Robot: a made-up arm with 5 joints. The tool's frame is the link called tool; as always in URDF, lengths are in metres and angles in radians. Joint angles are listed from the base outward. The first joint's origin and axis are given. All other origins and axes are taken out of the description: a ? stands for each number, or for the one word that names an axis. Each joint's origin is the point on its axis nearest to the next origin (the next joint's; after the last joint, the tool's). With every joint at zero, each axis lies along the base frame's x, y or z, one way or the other. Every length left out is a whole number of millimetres.
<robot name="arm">
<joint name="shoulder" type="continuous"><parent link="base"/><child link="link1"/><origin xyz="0 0 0.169" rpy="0 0 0"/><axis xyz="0 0 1"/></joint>
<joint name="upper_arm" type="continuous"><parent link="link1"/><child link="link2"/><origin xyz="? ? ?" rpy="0 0 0"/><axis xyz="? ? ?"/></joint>
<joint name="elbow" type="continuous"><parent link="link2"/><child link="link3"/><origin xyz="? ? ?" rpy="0 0 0"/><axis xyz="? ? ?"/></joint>
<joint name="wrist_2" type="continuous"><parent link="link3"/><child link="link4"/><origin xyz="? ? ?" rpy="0 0 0"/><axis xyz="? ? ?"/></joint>
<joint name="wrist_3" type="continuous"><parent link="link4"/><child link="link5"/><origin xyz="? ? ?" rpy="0 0 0"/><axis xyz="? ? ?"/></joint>
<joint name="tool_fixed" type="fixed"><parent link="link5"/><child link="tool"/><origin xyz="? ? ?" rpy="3.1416 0 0"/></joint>
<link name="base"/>
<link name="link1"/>
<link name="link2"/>
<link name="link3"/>
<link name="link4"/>
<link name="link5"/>
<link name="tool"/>
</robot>
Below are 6 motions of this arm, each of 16 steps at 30 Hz.
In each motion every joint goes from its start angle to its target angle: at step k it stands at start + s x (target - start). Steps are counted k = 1, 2, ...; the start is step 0. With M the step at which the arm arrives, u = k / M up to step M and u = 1 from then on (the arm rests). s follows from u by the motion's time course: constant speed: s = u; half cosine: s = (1 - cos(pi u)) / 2; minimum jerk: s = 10 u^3 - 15 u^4 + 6 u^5.
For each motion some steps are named. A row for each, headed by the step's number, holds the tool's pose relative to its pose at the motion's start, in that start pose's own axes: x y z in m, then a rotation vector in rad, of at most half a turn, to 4 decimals.
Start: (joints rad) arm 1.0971 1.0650 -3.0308 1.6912 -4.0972
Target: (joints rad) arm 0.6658 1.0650 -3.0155 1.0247 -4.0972
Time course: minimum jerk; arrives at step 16
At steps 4, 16:
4: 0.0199 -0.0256 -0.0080 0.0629 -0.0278 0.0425
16: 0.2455 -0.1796 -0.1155 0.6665 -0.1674 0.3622

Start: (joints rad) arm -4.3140 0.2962 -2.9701 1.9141 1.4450
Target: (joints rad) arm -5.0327 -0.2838 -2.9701 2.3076 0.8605
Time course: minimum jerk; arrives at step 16
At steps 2, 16:
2: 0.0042 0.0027 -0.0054 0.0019 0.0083 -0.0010
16: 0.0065 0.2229 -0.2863 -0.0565 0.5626 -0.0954

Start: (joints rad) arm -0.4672 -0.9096 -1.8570 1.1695 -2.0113
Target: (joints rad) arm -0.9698 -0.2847 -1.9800 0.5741 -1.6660
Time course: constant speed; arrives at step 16
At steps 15, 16:
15: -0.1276 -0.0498 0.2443 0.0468 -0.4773 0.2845
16: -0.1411 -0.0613 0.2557 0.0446 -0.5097 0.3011

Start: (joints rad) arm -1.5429 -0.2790 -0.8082 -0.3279 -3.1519
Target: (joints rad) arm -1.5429 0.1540 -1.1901 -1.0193 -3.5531
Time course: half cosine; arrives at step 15
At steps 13, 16:
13: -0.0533 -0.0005 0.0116 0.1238 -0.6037 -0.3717
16: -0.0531 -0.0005 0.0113 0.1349 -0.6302 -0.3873

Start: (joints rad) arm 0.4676 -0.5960 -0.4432 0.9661 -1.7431
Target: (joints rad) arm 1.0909 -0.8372 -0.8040 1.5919 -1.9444
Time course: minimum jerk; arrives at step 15
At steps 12, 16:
12: 0.1792 -0.0590 -0.1667 0.0115 0.0412 -0.7757
16: 0.1862 -0.0686 -0.1766 0.0120 0.0434 -0.8234

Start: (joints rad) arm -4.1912 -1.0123 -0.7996 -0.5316 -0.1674
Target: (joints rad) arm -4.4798 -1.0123 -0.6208 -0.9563 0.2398
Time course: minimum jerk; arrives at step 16
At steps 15, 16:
15: -0.0253 0.0286 -0.0604 -0.1715 0.2497 0.1779
16: -0.0253 0.0286 -0.0605 -0.1717 0.2504 0.1782

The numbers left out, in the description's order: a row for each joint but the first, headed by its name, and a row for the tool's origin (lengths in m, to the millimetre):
upper_arm: xyz 0 0 0, axis 0 1 0
elbow: xyz 0.049 0 0.261, axis 0 1 0
wrist_2: xyz 0.076 0 -0.336, axis 0 1 0
wrist_3: xyz 0.118 0 -0.151, axis 0 0 -1
tool: xyz 0 0 0

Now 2 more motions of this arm.
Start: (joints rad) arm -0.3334 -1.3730 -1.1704 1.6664 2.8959
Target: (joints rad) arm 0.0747 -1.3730 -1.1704 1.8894 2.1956
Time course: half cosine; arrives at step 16
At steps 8, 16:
8: 0.0145 0.0182 0.0111 -0.1835 0.0407 -0.4882
16: 0.0322 0.0349 0.0182 -0.3717 0.0239 -0.9873

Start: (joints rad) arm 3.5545 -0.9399 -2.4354 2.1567 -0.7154
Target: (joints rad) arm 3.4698 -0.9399 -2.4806 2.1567 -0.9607
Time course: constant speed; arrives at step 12
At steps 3, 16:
3: 0.0013 -0.0032 -0.0040 -0.0223 -0.0052 -0.0541
16: 0.0058 -0.0137 -0.0154 -0.0874 -0.0294 -0.2177

